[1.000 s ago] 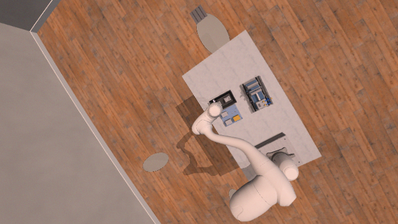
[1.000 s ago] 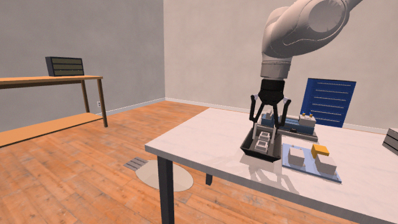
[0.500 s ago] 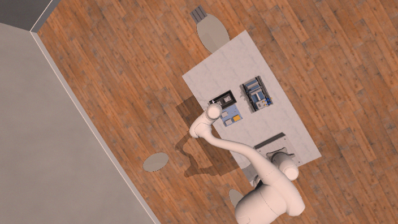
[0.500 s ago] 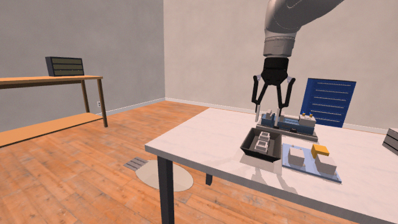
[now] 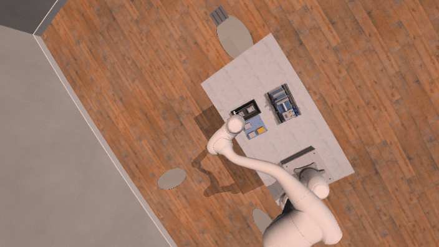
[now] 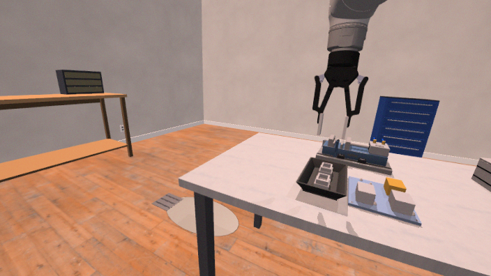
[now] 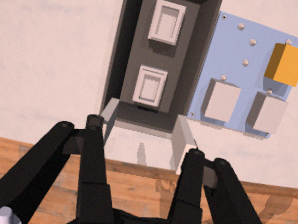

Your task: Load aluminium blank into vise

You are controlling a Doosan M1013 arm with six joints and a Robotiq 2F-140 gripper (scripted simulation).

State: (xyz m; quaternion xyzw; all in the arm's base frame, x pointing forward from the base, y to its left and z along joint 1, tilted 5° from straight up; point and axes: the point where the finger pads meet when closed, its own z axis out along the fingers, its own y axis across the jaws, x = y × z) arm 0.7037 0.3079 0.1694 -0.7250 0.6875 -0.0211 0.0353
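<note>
Right now my hand is 16 cm past the infeed plate, 6 cm to the left of it and 21 cm above it. Round my hand: brass blank (21 cm behind, 11 cm to the right, 19 cm below); dark work stop rod (32 cm to the right, 12 cm below); fixed jaw (3 cm ahead, 36 cm to the right, 14 cm below).
</note>
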